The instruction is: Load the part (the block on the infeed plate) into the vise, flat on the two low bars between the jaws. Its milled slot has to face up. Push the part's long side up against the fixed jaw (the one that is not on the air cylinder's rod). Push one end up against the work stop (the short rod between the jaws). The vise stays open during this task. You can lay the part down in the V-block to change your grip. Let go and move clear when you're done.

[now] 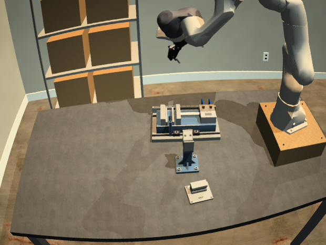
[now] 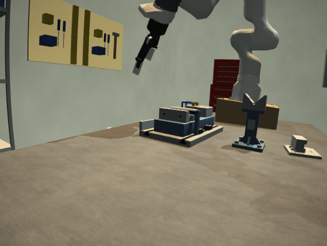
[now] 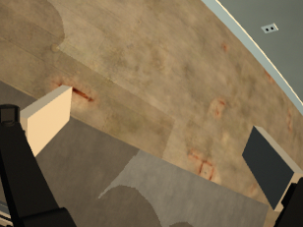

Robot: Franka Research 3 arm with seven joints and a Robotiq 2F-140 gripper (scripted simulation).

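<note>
Right now my hand is 62 cm to the right of the part, 23 cm above it and 13 cm short of it. From my hand the other things lie so: air cylinder body 26 cm to the left, 18 cm below, 1 cm behind; moving jaw 24 cm to the left, 18 cm below, 12 cm ahead; cylinder rod 25 cm to the left, 18 cm below, 7 cm ahead.
</note>
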